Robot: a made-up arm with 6 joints. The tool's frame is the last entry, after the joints. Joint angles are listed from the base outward. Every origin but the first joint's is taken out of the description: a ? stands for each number. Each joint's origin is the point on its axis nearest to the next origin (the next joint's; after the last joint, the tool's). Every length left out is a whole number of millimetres.
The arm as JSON. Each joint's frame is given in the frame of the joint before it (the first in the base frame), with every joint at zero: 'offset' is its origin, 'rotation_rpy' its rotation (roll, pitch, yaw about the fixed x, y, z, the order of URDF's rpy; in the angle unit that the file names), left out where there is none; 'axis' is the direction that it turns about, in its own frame. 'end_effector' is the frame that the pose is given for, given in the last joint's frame.
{
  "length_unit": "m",
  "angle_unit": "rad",
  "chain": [
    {
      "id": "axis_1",
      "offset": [
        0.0,
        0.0,
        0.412
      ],
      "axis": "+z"
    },
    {
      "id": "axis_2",
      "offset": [
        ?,
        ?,
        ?
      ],
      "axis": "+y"
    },
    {
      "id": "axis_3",
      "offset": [
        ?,
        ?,
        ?
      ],
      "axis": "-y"
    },
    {
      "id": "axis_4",
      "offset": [
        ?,
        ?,
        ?
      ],
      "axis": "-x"
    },
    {
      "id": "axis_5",
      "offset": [
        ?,
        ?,
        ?
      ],
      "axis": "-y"
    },
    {
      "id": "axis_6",
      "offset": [
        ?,
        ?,
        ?
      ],
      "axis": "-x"
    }
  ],
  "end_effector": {
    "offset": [
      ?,
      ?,
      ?
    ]
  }
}
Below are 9 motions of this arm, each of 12 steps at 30 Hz.
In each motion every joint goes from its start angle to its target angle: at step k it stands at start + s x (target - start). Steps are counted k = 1, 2, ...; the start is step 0. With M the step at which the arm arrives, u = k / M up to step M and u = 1 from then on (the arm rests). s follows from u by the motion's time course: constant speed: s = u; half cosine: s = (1 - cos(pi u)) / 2; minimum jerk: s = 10 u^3 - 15 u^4 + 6 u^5.
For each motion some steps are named. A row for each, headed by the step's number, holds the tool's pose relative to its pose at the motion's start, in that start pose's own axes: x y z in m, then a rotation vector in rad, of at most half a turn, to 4 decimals.
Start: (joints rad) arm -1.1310 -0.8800 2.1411 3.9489 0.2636 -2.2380
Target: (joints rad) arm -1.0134 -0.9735 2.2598 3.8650 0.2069 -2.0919
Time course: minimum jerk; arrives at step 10
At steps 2, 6, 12:
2: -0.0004 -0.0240 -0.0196 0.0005 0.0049 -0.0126
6: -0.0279 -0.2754 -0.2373 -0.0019 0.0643 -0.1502
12: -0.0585 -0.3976 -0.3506 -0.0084 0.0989 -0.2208

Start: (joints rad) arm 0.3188 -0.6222 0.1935 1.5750 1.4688 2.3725
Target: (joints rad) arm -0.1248 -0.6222 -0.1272 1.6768 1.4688 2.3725
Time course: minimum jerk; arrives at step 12
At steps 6, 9, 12:
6: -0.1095 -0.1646 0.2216 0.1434 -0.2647 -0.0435
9: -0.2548 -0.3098 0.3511 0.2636 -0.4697 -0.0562
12: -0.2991 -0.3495 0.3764 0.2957 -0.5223 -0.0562

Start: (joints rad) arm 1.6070 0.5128 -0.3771 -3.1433 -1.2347 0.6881
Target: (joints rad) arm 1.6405 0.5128 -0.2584 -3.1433 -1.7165 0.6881
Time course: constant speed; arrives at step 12
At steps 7, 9, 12:
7: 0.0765 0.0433 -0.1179 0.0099 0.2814 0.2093
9: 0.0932 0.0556 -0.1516 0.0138 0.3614 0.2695
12: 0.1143 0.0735 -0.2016 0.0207 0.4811 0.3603

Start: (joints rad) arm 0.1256 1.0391 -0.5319 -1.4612 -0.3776 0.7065
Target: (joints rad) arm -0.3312 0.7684 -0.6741 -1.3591 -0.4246 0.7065
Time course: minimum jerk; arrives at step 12
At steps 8, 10, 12:
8: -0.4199 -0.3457 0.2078 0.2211 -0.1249 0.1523
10: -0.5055 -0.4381 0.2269 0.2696 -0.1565 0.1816
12: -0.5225 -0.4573 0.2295 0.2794 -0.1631 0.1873

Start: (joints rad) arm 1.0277 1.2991 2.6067 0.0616 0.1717 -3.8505
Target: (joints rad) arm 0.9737 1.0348 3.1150 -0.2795 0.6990 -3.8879
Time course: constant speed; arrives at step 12
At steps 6, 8, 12:
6: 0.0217 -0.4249 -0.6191 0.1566 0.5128 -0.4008
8: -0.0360 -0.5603 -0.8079 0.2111 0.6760 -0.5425
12: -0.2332 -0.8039 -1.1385 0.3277 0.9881 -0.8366

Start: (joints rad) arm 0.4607 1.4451 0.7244 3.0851 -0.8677 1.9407
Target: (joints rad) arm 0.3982 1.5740 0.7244 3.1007 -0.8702 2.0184
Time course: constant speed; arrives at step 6
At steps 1, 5, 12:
1: -0.0212 -0.0619 0.0108 -0.0169 -0.0009 -0.0225
5: -0.1205 -0.3034 0.0528 -0.0820 -0.0013 -0.1129
12: -0.1489 -0.3620 0.0629 -0.0976 -0.0007 -0.1355

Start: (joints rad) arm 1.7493 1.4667 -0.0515 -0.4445 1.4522 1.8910
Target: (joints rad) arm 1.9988 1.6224 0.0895 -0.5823 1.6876 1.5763
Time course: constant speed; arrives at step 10
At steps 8, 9, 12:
8: -0.1787 0.0438 0.3347 0.2513 -0.0543 -0.1879
9: -0.2065 0.0508 0.3730 0.2835 -0.0644 -0.2106
12: -0.2355 0.0582 0.4104 0.3157 -0.0753 -0.2331

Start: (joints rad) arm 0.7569 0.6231 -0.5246 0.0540 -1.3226 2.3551
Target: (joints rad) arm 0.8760 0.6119 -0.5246 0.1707 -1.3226 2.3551
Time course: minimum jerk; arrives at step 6
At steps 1, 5, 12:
1: -0.0008 -0.0039 0.0042 -0.0036 0.0055 0.0048
5: -0.0174 -0.1035 0.1192 -0.0982 0.1522 0.1292
12: -0.0179 -0.1072 0.1237 -0.1018 0.1578 0.1339

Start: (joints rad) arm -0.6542 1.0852 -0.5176 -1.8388 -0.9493 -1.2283
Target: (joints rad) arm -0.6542 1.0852 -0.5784 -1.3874 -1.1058 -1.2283
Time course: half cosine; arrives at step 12
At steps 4, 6, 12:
4: -0.0042 -0.0148 0.0391 -0.0516 -0.0835 -0.0679
6: -0.0111 -0.0294 0.0790 -0.0990 -0.1686 -0.1378
12: -0.0329 -0.0568 0.1593 -0.1810 -0.3433 -0.2829

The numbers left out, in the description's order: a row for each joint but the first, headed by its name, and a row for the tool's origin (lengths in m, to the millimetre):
axis_2: 0.186 0.0 0.0
axis_3: 0.0 0.0 1.277
axis_4: 1.46 0.0 0.204
axis_5: 0.0 0.0 0.0
axis_6: 0.2 0.0 0.0
tool: 0.0 0.0 0.0

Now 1 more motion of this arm.
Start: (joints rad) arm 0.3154 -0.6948 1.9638 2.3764 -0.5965 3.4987
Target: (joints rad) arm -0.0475 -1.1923 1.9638 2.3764 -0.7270 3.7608
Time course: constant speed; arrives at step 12
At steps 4, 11, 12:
4: 0.0630 0.4533 0.3012 -0.0124 -0.1515 0.1382
11: -0.0981 1.2070 0.8961 0.0327 -0.4151 0.3307
12: -0.1465 1.3022 0.9874 0.0460 -0.4515 0.3525

